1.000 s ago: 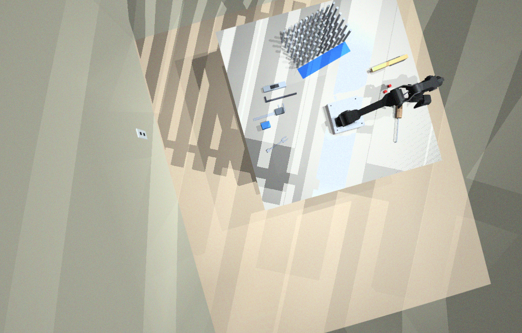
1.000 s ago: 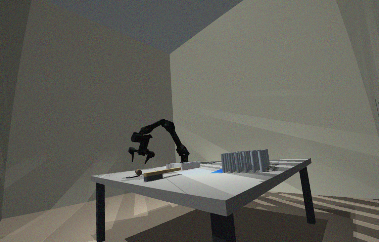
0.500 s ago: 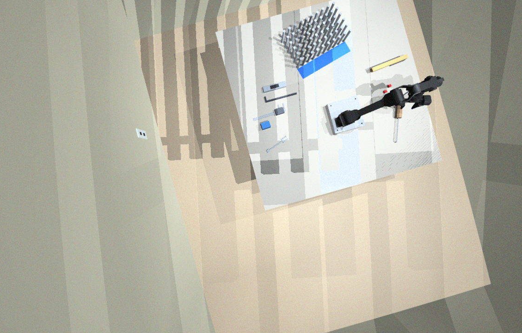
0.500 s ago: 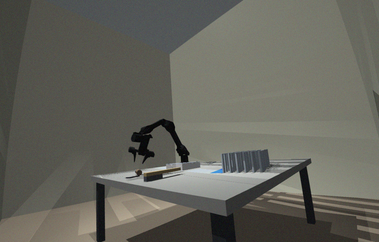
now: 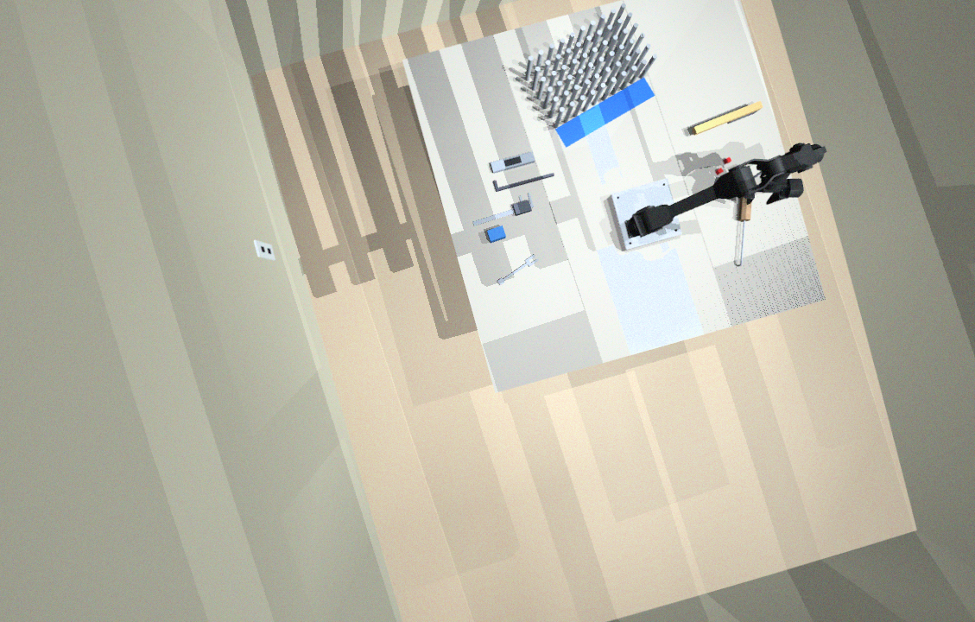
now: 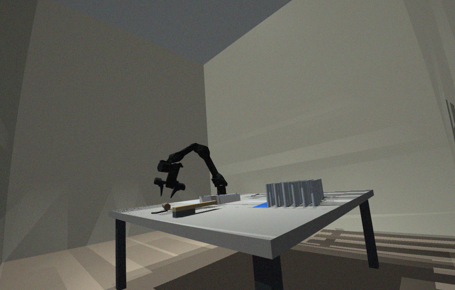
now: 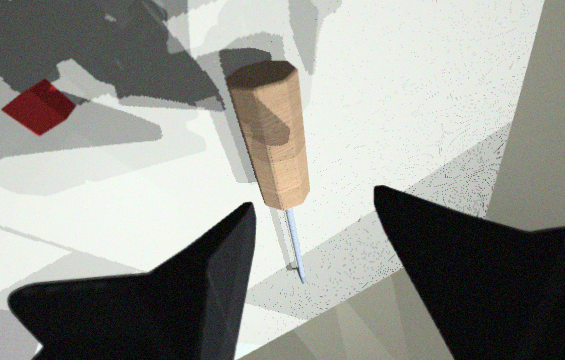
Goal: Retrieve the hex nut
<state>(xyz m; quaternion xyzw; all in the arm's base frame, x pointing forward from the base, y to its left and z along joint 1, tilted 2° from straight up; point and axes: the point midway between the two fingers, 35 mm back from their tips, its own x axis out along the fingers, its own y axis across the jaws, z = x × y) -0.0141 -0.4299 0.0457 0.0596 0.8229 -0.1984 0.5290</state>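
Right now the wooden-handled pick is 10 cm behind my gripper tip, 4 cm to the left of it and 6 cm below it. The rest, counted from my gripper tip: grey bar (38 cm ahead, 80 cm to the left, 6 cm below); then blue taped strip (48 cm ahead, 41 cm to the left, 7 cm below); then blue block (14 cm ahead, 92 cm to the left, 5 cm below).
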